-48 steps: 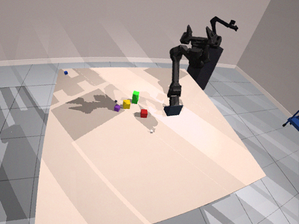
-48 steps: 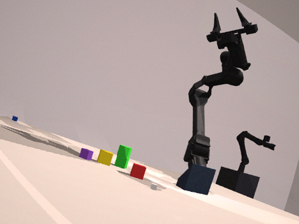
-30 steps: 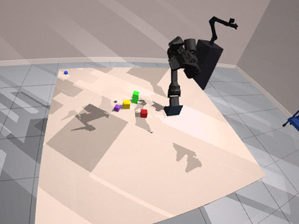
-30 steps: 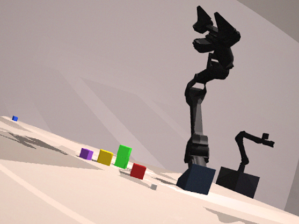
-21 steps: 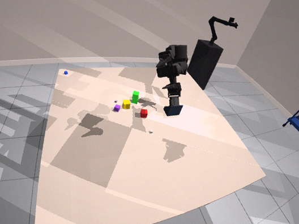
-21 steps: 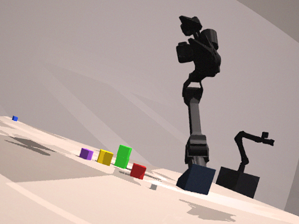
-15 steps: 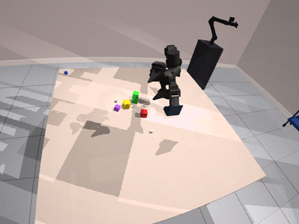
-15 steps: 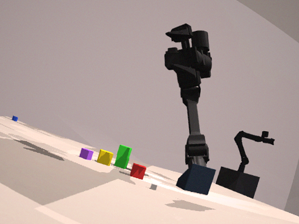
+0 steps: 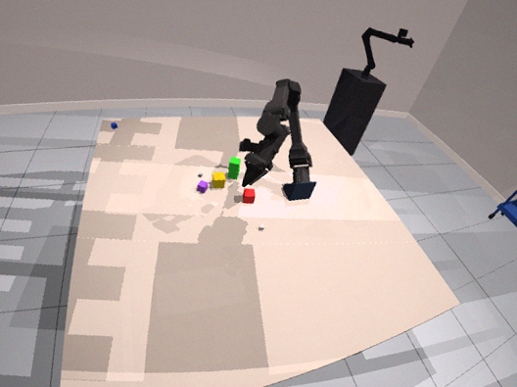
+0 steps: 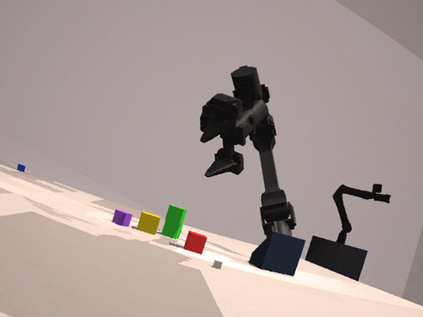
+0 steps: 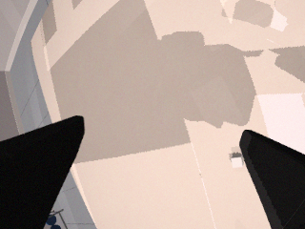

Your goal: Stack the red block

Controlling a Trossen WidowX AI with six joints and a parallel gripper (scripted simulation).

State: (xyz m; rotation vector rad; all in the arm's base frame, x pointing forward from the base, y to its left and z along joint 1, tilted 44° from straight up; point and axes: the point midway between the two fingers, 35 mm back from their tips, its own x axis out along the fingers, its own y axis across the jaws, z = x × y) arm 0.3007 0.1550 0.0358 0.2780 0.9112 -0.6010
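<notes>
Right now the red block is 80 mm behind my gripper tip, 110 mm to the right of it and 170 mm below it. From my gripper tip the other things lie so: yellow block (10 mm ahead, 220 mm to the right, 170 mm below); small blue cube (420 mm ahead, 730 mm to the right, 180 mm below); purple block (80 mm ahead, 200 mm to the right, 180 mm below).
</notes>
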